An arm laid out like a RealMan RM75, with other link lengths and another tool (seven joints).
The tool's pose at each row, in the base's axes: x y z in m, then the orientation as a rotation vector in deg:
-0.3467 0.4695 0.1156 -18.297 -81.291 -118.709
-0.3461 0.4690 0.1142 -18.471 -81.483 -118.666
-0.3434 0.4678 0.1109 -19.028 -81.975 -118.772
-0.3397 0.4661 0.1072 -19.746 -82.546 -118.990
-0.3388 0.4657 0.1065 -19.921 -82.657 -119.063
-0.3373 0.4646 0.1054 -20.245 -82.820 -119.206
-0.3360 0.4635 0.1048 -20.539 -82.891 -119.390
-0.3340 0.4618 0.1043 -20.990 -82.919 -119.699
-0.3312 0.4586 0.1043 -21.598 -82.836 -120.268
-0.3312 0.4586 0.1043 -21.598 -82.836 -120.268
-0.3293 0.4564 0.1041 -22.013 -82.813 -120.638
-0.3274 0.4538 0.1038 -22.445 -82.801 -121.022
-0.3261 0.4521 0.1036 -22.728 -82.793 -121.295
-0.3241 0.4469 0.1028 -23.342 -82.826 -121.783
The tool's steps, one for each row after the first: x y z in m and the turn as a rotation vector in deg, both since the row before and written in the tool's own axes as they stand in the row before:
-0.0010 -0.0006 -0.0011 0.082 -0.191 0.003
-0.0034 -0.0006 -0.0028 0.078 -0.617 -0.120
-0.0043 -0.0002 -0.0035 0.026 -0.787 -0.190
-0.0010 0.0001 -0.0007 -0.018 -0.184 -0.049
-0.0014 0.0003 -0.0016 -0.060 -0.322 -0.077
-0.0010 0.0006 -0.0014 -0.121 -0.271 -0.075
-0.0013 0.0012 -0.0020 -0.241 -0.385 -0.098
-0.0013 0.0025 -0.0032 -0.463 -0.502 -0.190
0.0000 0.0000 0.0000 0.000 0.000 0.000
-0.0010 0.0015 -0.0023 -0.288 -0.354 -0.134
-0.0010 0.0016 -0.0026 -0.293 -0.374 -0.145
-0.0007 0.0011 -0.0017 -0.202 -0.250 -0.112
-0.0006 0.0020 -0.0052 -0.360 -0.539 -0.191

